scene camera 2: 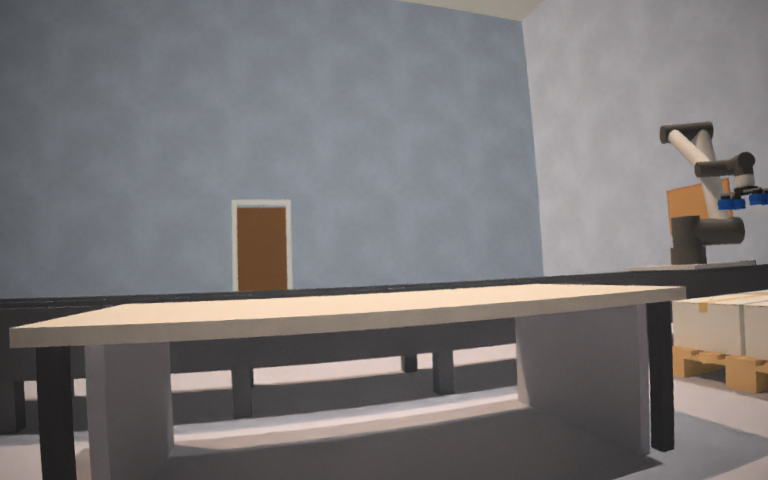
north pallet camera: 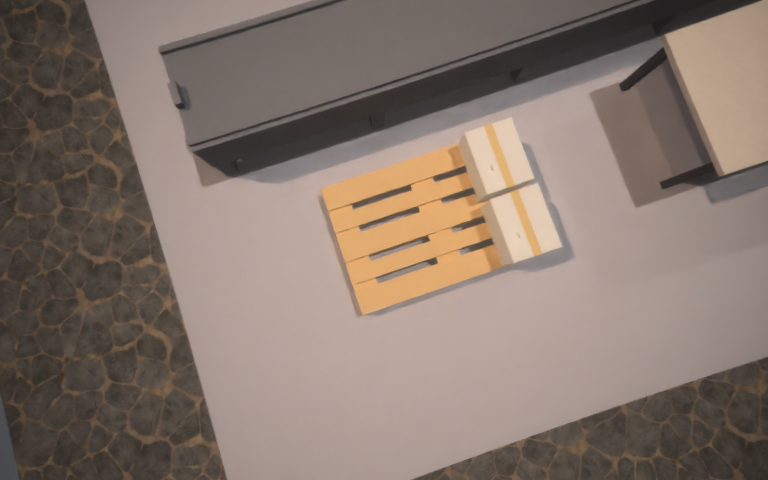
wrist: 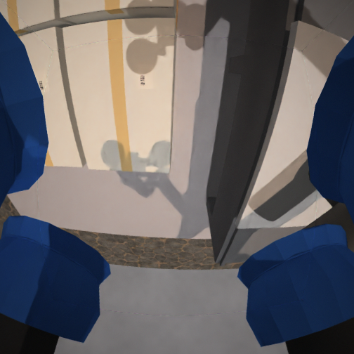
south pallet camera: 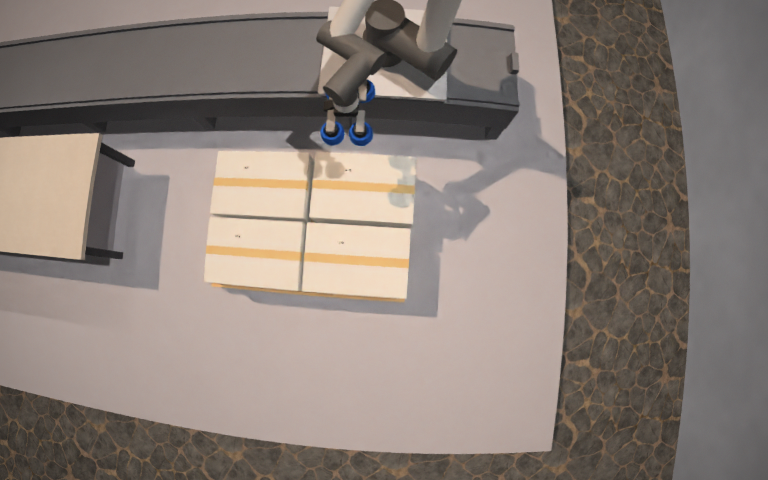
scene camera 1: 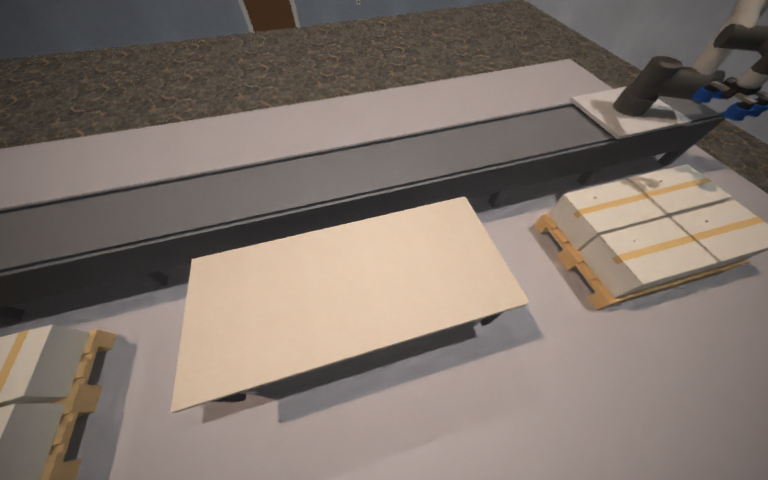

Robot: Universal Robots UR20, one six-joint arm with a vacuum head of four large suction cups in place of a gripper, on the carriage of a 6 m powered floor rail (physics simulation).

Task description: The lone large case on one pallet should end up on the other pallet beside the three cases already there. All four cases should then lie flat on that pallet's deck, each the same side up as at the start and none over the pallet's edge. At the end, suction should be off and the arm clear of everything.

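Places are measured from the arm's base along level axes (x right, y ahead, z up), in centimetres.
Pixels of known places: hand, tool point: [scene camera 2: 747, 206] [scene camera 1: 724, 104]; arm's base, link origin: [scene camera 2: 688, 264] [south pallet camera: 385, 49] [scene camera 1: 628, 108].
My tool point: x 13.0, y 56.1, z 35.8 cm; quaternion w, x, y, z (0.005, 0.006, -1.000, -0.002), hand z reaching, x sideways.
Note:
Ahead of a thing's pixels: the offset from my tool point to its top centre. "spot": to the spot under its first point. Level surfaces: height alone.
Four large white cases with tan tape lie flat, tape side up, two by two on the south pallet @(spot: dx +87.4, dy +46.8, dz -81.9 cm) [scene camera 1: 573, 261] [scene camera 2: 743, 372]. In the south pallet view they are the rail-side case by the table @(dx +54.4, dy +21.5, dz -53.7 cm) [south pallet camera: 260, 200], the rail-side case away from it @(dx -5.4, dy +21.3, dz -53.7 cm) [south pallet camera: 362, 208], and two outer cases @(dx +54.7, dy +61.2, dz -53.7 cm) [south pallet camera: 254, 270] @(dx -4.1, dy +61.6, dz -53.7 cm) [south pallet camera: 352, 278]. Narrow gaps part them. None is plainly over the edge, but the cases hide most of the deck. My suction head [scene camera 1: 727, 100] [scene camera 2: 743, 200] [south pallet camera: 346, 114] is raised, level and empty, beside the rail edge and above the cases, touching none. In the wrist view its blue cups hold nothing.
The arm's carriage [south pallet camera: 385, 87] is near the south end of the dark rail [scene camera 1: 396, 141] [north pallet camera: 311, 67]. A table @(dz -39.8 cm) [scene camera 1: 351, 300] [scene camera 2: 362, 311] [south pallet camera: 45, 198] stands between the pallets. The north pallet [north pallet camera: 390, 234] bears two smaller cases [north pallet camera: 501, 161] [north pallet camera: 526, 223] at its table-side end.

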